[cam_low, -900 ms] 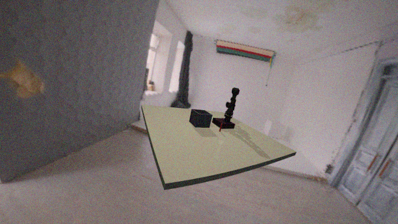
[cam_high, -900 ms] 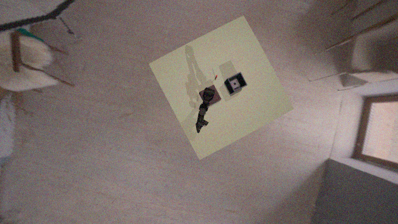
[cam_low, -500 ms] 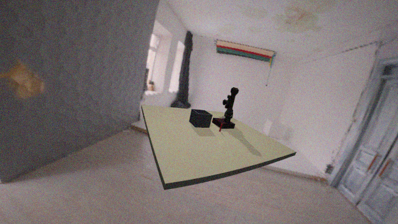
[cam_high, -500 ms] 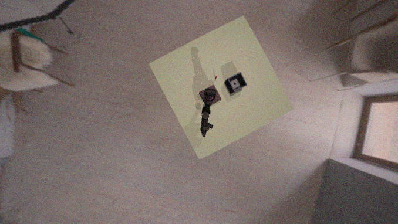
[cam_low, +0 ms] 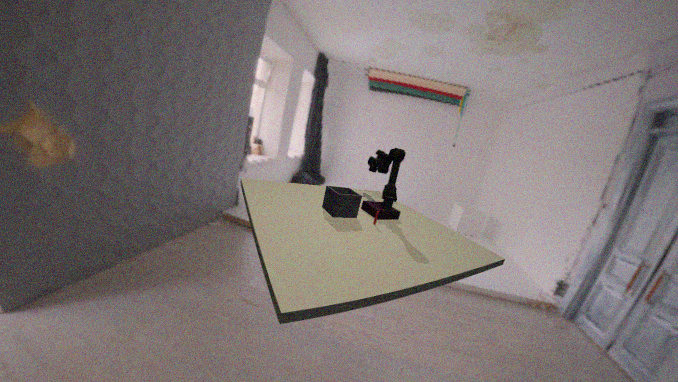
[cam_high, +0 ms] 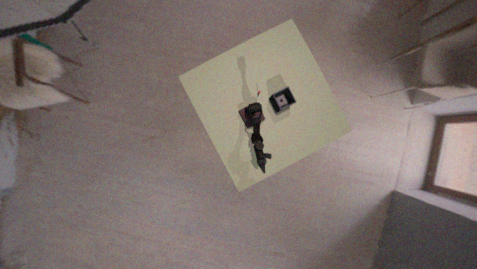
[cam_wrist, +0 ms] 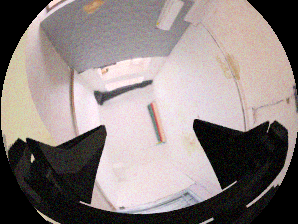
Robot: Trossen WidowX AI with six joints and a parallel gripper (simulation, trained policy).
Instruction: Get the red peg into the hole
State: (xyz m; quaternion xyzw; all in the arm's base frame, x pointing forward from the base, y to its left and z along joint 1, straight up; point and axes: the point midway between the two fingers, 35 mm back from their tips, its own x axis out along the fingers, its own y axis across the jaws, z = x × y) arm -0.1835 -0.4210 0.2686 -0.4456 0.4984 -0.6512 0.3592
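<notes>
My gripper tip is now 55 cm to the right of the red peg, 38 cm short of it and 29 cm above it. Round my gripper tip: grey plate: 51 cm ahead, 37 cm to the left, 29 cm below.
</notes>
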